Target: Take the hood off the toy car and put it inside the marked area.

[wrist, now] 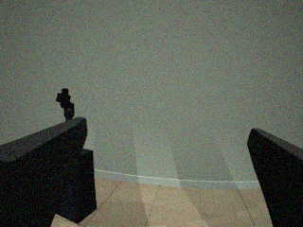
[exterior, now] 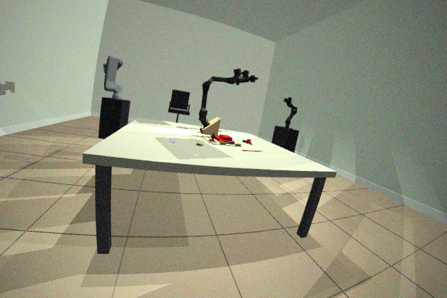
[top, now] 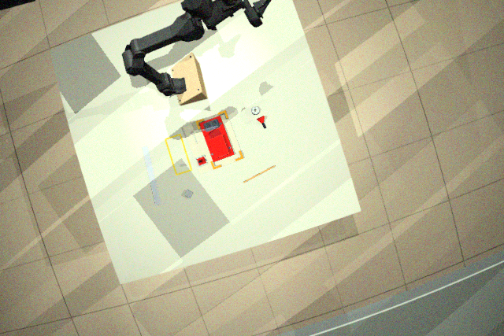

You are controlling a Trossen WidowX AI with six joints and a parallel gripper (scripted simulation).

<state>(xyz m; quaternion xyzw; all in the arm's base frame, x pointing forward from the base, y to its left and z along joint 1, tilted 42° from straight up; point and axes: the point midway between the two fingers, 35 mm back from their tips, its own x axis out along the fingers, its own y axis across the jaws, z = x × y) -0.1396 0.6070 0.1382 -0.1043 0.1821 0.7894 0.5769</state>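
My gripper tip is now 410 mm short of the red hood, 270 mm to the left of it and 560 mm above it. Round my gripper tip: thin wooden rod (580 mm ahead, 100 mm to the right, 590 mm below); pale ruler (510 mm ahead, 630 mm to the right, 600 mm below).
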